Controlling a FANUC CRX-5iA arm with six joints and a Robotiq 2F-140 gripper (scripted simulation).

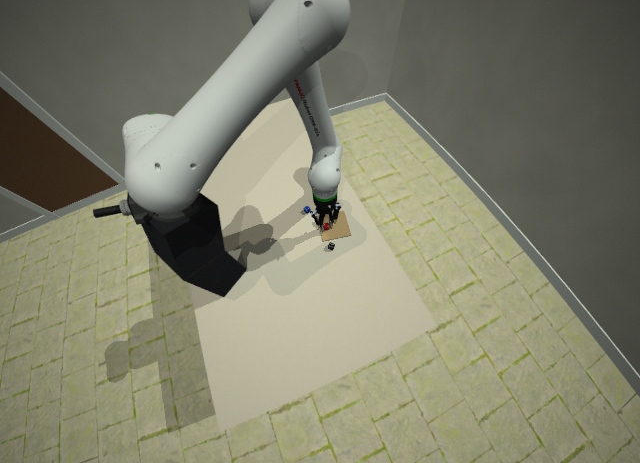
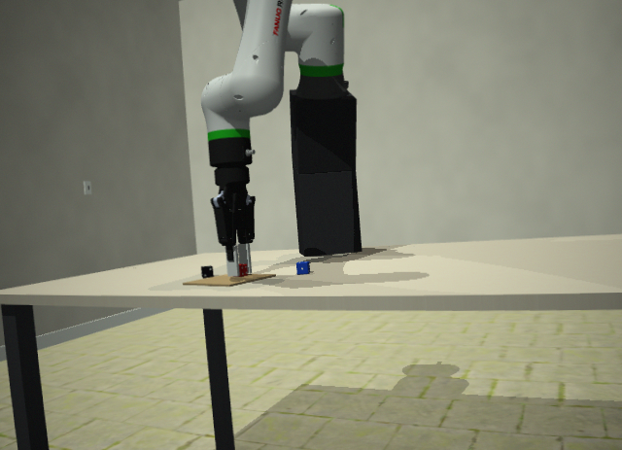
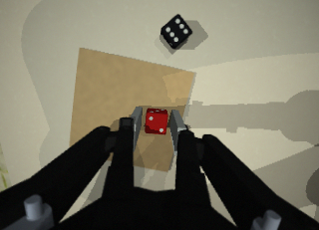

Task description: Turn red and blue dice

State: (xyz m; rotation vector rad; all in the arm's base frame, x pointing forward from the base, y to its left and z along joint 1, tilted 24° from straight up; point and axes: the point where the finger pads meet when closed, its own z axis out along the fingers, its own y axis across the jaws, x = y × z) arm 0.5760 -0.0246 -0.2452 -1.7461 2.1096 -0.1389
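Now: the red die 20 mm below my hand. From my hand the other things lie so: blue die (40 mm behind, 130 mm to the left, 30 mm below); black die (30 mm behind, 100 mm to the right, 30 mm below); brown mat (40 mm ahead, 10 mm to the right, 40 mm below).
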